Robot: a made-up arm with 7 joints.
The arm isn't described. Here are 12 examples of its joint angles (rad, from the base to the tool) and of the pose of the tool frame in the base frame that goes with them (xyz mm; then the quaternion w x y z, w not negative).
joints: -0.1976 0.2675 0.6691 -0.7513 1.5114 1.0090 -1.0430
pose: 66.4 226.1 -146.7 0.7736 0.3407 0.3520 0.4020
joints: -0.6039 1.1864 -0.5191 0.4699 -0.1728 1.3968 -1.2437
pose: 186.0 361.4 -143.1 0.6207 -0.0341 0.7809 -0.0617
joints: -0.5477 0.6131 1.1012 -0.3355 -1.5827 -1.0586 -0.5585
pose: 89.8 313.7 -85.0 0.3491 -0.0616 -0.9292 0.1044
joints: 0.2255 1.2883 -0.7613 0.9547 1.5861 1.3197 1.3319
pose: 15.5 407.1 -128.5 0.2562 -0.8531 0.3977 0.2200
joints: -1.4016 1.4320 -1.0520 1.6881 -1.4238 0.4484 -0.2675
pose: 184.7 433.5 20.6 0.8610 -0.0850 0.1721 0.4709
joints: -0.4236 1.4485 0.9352 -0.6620 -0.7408 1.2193 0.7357
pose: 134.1 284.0 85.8 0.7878 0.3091 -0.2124 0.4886
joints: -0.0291 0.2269 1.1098 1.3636 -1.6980 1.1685 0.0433
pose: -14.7 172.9 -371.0 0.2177 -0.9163 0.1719 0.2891
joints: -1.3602 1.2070 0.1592 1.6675 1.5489 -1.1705 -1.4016
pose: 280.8 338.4 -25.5 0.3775 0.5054 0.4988 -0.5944
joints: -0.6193 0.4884 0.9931 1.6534 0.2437 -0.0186 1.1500
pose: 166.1 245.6 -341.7 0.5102 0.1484 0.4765 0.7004
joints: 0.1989 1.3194 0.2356 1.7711 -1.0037 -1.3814 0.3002
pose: -30.4 438.1 -26.6 0.5806 0.5780 -0.1529 0.5527
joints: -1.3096 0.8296 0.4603 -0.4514 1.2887 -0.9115 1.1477
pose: 229.7 155.4 88.2 0.0594 -0.3254 0.9024 -0.2760
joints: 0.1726 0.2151 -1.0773 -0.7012 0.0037 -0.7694 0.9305
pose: -19.0 15.7 -165.2 0.8553 -0.4802 -0.1929 0.0262
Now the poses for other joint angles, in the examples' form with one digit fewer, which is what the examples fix.
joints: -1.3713 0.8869 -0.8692 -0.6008 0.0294 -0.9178 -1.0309
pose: 202 74 3 0.029 -0.555 0.545 0.628
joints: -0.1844 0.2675 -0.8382 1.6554 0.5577 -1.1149 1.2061
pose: -12 123 -388 0.913 0.368 0.126 -0.121
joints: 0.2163 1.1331 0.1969 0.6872 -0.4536 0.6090 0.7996
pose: 8 420 -173 0.483 0.463 0.460 0.583
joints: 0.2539 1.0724 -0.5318 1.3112 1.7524 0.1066 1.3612
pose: -84 421 -198 0.204 0.826 -0.050 -0.523
